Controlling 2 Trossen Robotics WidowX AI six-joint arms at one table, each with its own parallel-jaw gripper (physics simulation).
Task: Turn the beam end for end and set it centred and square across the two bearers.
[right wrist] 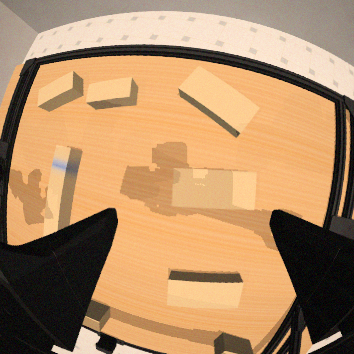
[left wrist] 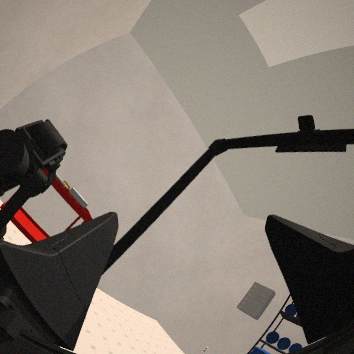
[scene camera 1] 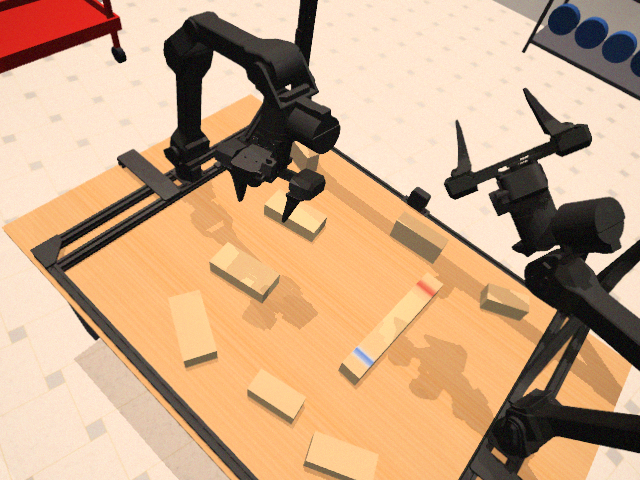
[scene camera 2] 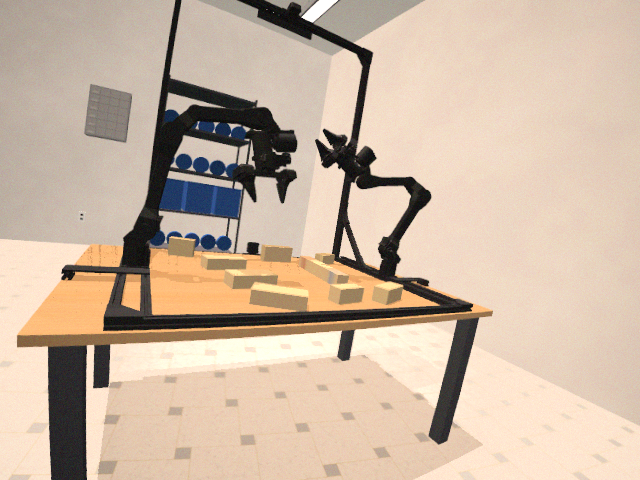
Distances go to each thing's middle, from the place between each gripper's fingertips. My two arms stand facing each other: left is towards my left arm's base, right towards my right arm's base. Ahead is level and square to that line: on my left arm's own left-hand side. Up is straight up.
Scene:
My right gripper is now 120 mm past the beam (scene camera 1: 364,356), 280 mm to the right of it and 220 mm above it.
My left gripper is now 500 mm above the beam, 70 mm short of it and 60 mm to the right of it.

